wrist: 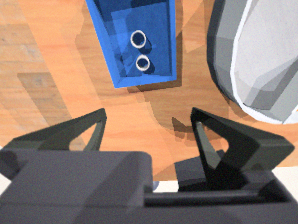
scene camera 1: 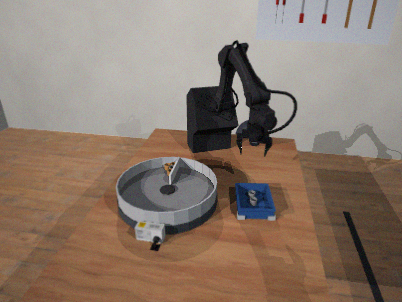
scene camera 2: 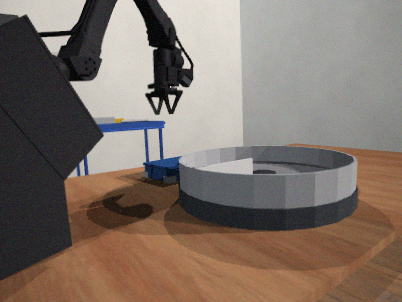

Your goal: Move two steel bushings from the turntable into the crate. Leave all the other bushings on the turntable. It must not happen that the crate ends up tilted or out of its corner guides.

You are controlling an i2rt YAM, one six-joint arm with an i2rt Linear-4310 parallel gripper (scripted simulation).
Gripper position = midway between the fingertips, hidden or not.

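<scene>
My gripper [scene camera 2: 164,114] is there for me to see, and the wrist view gives me the gripper [wrist: 148,112] too.
</scene>
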